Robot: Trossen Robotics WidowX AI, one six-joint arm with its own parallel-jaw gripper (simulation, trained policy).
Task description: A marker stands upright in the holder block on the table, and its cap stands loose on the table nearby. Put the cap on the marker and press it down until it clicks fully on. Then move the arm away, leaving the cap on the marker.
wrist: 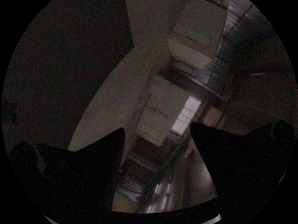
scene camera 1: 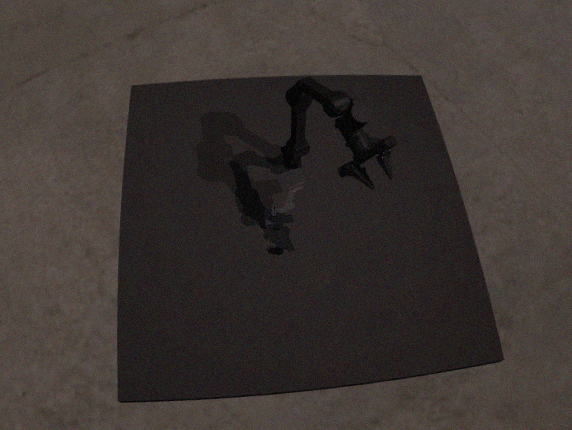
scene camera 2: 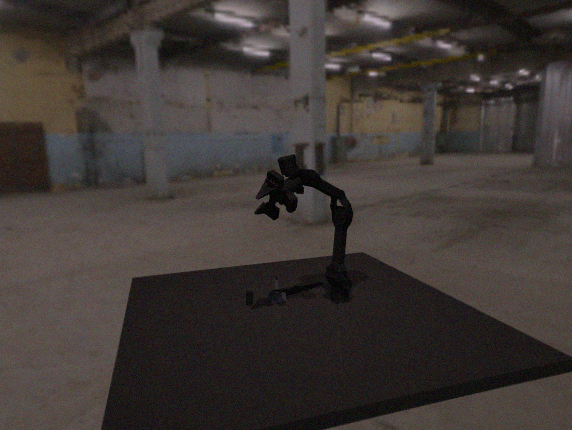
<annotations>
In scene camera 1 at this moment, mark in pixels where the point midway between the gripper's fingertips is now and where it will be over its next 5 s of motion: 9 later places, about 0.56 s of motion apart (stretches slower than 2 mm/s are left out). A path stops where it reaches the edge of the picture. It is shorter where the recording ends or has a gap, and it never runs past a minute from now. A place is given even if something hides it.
The gripper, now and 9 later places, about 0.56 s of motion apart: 382, 184; 372, 194; 360, 205; 345, 212; 331, 218; 316, 223; 303, 227; 291, 232; 283, 239; 280, 244
</annotations>
